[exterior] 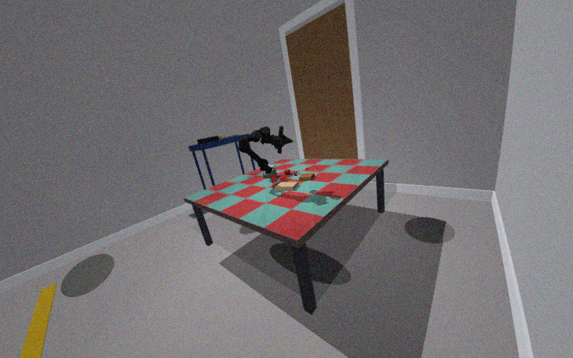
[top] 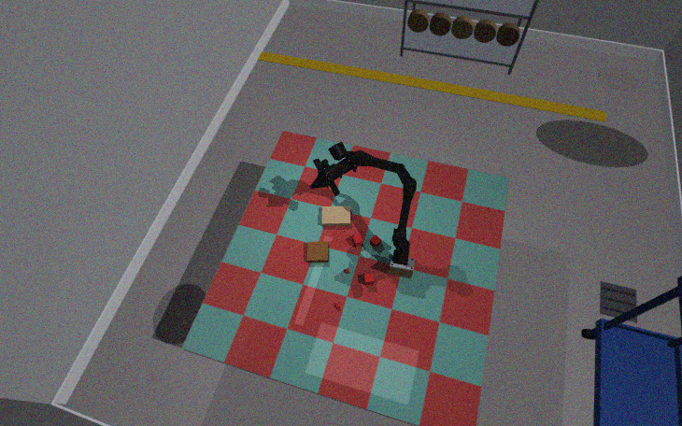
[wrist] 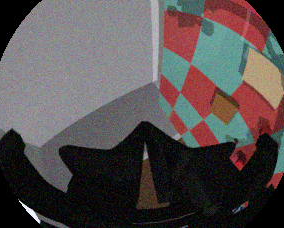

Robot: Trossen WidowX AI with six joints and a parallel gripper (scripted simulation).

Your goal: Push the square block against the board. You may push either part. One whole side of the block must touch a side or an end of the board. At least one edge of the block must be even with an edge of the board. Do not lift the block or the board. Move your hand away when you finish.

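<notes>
The brown square block is 32 cm below my gripper tip, 17 cm to the left of it and 4 cm behind it. The rest, counted from my gripper tip: tan board: 32 cm below, 9 cm behind, 4 cm to the right.
</notes>
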